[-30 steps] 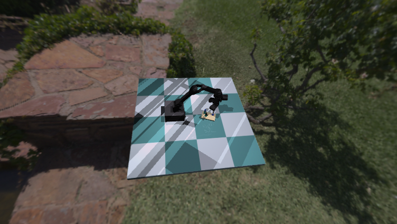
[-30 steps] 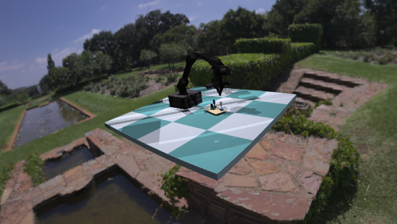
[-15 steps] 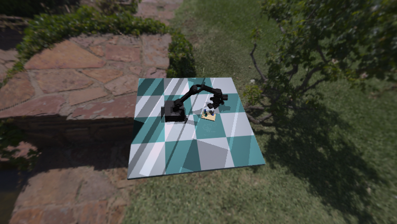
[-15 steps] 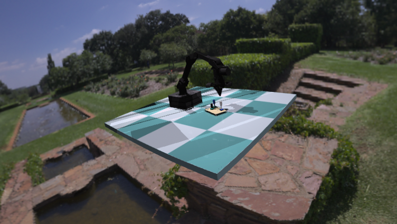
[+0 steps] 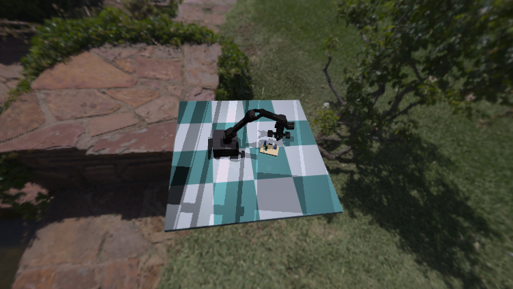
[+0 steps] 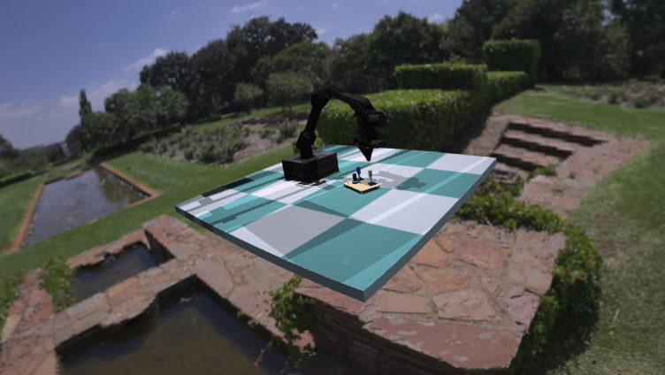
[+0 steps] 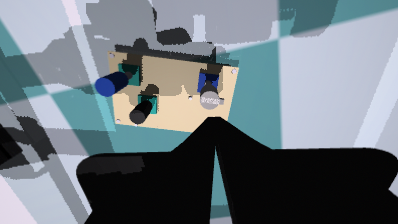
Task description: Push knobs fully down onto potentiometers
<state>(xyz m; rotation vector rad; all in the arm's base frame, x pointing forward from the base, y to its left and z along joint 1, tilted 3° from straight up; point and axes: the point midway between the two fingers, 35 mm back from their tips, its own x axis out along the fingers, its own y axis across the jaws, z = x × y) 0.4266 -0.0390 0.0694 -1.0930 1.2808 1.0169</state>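
Now: gripper tip 70 mm above the blue potentiometer.
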